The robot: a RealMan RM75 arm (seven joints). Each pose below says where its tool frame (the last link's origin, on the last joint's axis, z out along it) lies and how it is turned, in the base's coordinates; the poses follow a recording.
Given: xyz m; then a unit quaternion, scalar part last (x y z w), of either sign.
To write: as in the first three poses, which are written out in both.
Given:
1: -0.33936, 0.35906, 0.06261, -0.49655, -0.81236, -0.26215, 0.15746
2: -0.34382, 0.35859, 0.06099, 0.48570, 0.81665, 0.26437, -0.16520
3: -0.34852, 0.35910, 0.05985, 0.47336, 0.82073, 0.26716, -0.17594
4: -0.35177, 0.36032, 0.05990, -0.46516, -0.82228, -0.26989, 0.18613
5: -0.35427, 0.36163, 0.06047, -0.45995, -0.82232, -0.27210, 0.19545
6: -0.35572, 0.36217, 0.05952, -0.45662, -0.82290, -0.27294, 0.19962
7: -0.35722, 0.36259, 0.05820, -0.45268, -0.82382, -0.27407, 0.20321
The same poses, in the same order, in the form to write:
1: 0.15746, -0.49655, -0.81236, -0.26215, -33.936, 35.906, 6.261
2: 0.16520, -0.48570, -0.81665, -0.26437, -34.382, 35.859, 6.099
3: 0.17594, -0.47336, -0.82073, -0.26716, -34.852, 35.910, 5.985
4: 0.18613, -0.46516, -0.82228, -0.26989, -35.177, 36.032, 5.990
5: 0.19545, -0.45995, -0.82232, -0.27210, -35.427, 36.163, 6.047
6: 0.19962, -0.45662, -0.82290, -0.27294, -35.572, 36.217, 5.952
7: 0.20321, -0.45268, -0.82382, -0.27407, -35.722, 36.259, 5.820
